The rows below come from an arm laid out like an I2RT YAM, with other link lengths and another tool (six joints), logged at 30 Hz.
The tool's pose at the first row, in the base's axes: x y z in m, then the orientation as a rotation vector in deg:
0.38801, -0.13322, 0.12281, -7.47, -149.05, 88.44
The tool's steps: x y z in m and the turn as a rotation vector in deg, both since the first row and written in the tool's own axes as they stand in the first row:
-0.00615, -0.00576, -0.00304, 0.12, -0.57, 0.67
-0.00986, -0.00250, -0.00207, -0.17, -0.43, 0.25
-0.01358, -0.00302, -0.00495, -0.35, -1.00, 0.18
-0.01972, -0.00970, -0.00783, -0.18, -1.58, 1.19
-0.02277, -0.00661, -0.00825, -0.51, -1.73, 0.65
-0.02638, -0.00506, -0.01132, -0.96, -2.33, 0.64
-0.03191, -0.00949, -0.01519, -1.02, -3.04, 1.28
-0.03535, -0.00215, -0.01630, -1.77, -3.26, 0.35
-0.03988, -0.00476, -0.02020, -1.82, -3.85, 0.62
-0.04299, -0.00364, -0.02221, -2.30, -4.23, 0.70
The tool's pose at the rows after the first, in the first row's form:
0.39444, -0.13414, 0.12898, -7.93, -149.61, 89.08
0.39802, -0.13392, 0.12546, -7.50, -149.60, 88.50
0.40210, -0.13215, 0.12708, -7.00, -150.15, 88.51
0.40848, -0.13366, 0.13399, -7.90, -150.80, 89.33
0.41161, -0.13222, 0.13131, -7.09, -151.00, 88.80
0.41564, -0.12928, 0.13121, -6.67, -151.81, 88.48
0.42159, -0.12877, 0.13665, -7.00, -152.62, 88.94
0.42527, -0.12475, 0.13054, -5.65, -153.07, 87.75
0.43027, -0.12321, 0.13444, -5.57, -153.65, 88.04
0.43365, -0.12134, 0.13425, -5.43, -154.36, 87.60

